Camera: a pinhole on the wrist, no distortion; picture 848 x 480 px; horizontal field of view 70.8 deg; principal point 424.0 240.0 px. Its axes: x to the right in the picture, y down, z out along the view. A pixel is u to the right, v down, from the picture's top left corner.
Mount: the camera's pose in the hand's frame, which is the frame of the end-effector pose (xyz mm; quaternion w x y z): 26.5 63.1 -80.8 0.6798 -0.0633 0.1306 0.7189
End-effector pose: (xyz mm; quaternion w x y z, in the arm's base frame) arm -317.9 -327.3 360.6 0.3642 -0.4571 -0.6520 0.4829
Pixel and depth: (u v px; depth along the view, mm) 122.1 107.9 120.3
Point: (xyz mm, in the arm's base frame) -373.9 -273.1 312.7
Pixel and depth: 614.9 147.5 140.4
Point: -336.6 -267.9 211.7
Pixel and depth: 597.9 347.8 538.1
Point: -588.6 -437.8 -92.3
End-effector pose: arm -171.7 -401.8 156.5 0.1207 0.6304 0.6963 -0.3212
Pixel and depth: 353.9 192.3 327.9
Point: -131.7 -479.5 -110.1
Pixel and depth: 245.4 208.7 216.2
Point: -158.3 -438.6 -5.2
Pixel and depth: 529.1 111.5 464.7
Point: -17.7 -472.7 -270.1
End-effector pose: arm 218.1 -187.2 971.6 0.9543 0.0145 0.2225 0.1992
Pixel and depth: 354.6 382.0 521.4
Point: 318.4 -47.2 1411.2
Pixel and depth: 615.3 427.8 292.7
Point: 173.5 17.5 1183.1
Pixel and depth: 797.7 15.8 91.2
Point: 211.9 -30.1 950.3
